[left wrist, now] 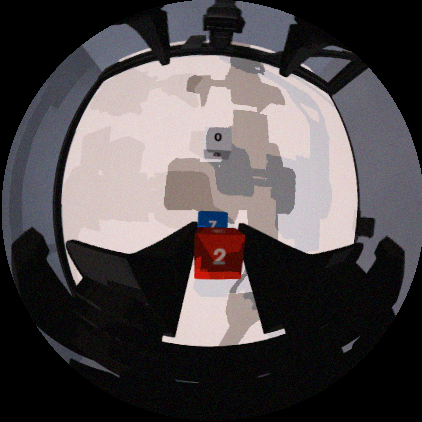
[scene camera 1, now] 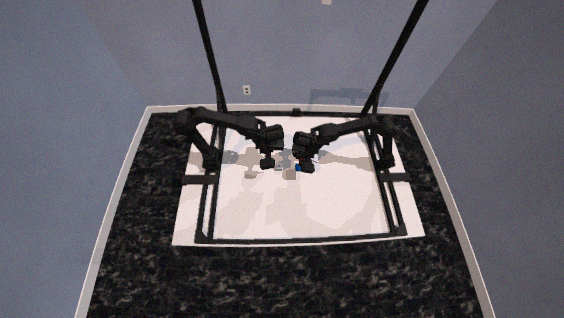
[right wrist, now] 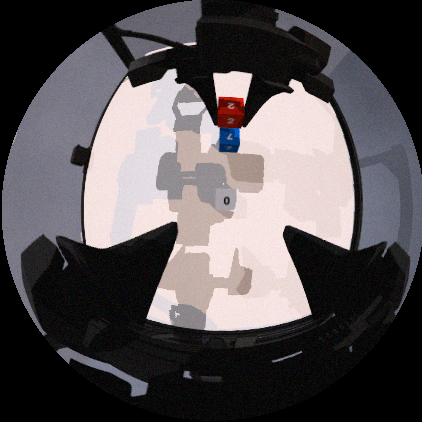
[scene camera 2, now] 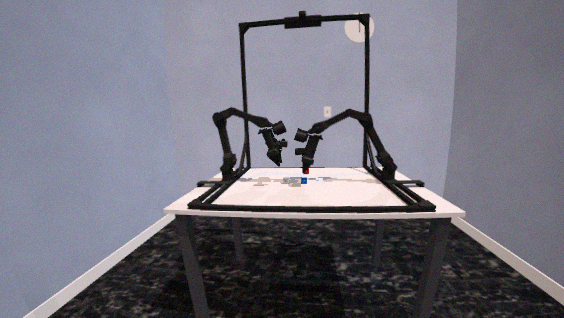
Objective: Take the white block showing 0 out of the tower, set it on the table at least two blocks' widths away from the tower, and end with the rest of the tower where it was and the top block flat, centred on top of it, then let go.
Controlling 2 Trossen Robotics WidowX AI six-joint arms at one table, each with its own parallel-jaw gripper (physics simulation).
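Frame: origin at the left arm's base, x ahead, y left, z up, level; metres.
Seen in the pictures: left gripper, fingertip midpoint: (left wrist: 217,227) (scene camera 1: 298,162) (right wrist: 229,124) (scene camera 2: 302,171); right gripper, fingertip midpoint: (left wrist: 226,62) (scene camera 1: 273,158) (right wrist: 232,229) (scene camera 2: 280,164); left arm's base, origin of the base link: (scene camera 1: 381,165) (scene camera 2: 388,178); right arm's base, origin of the base link: (left wrist: 219,46) (scene camera 1: 213,166) (right wrist: 215,342) (scene camera 2: 228,179).
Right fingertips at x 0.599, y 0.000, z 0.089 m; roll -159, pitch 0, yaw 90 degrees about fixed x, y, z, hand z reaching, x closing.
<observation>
Offsets run from my right fingertips to a thing's middle. "pt": to the spot under its first point. Level surfaces: height alone.
The red block with 2 {0.142 m back, 0.000 m left, 0.038 m down} (scene camera 2: 306,171) (left wrist: 219,256) (right wrist: 230,106) is held level between the fingers of my left gripper (scene camera 2: 306,169) (left wrist: 217,227) (right wrist: 229,124). It hangs a little above the blue block with 7 {0.131 m back, 0.003 m left, 0.093 m down} (scene camera 1: 298,167) (scene camera 2: 304,181) (left wrist: 212,220) (right wrist: 229,138), with a gap between them in scene camera 2. The blue block sits on the table. The white block with 0 {0.028 m back, 0.000 m left, 0.093 m down} (scene camera 1: 278,168) (left wrist: 218,138) (right wrist: 226,200) stands alone on the table, apart from the blue block. My right gripper (scene camera 1: 267,165) (scene camera 2: 279,164) (right wrist: 232,229) is open and empty, raised above the table near the white block.
The two wrists are close together over the middle of the white table {0.108 m down} (scene camera 1: 320,215) (scene camera 2: 350,197). A black frame {pt 0.115 m back, 0.361 m left, 0.087 m down} (scene camera 1: 300,238) (scene camera 2: 310,208) borders the work area, with uprights at the back. Arm shadows cross the table around the blocks.
</observation>
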